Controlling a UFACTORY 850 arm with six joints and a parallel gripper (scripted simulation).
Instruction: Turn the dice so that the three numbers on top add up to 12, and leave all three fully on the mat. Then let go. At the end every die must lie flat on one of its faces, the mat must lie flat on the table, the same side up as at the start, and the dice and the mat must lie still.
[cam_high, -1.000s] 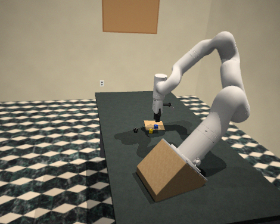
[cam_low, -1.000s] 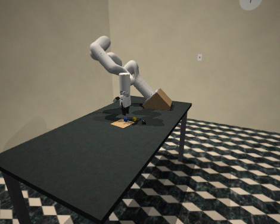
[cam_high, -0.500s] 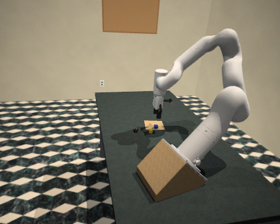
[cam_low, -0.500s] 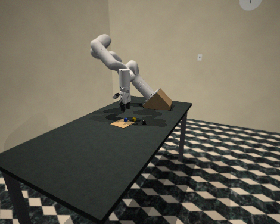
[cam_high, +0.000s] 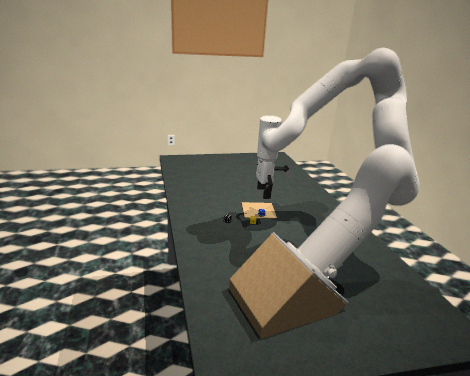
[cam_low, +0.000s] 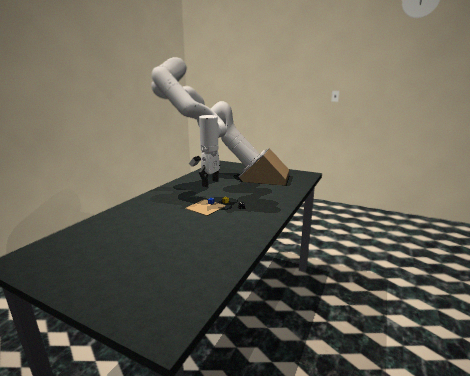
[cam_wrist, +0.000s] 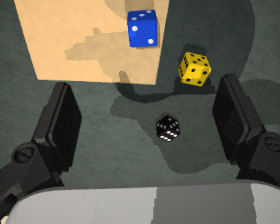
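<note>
Right now my hand is 10 mm short of the black die, 160 mm to the right of it and 100 mm above it. The rest, counted from my hand: tan mat: 50 mm ahead, 10 mm to the right, 110 mm below; then blue die: 100 mm below; then yellow die: 40 mm behind, 60 mm to the left, 100 mm below.
</note>
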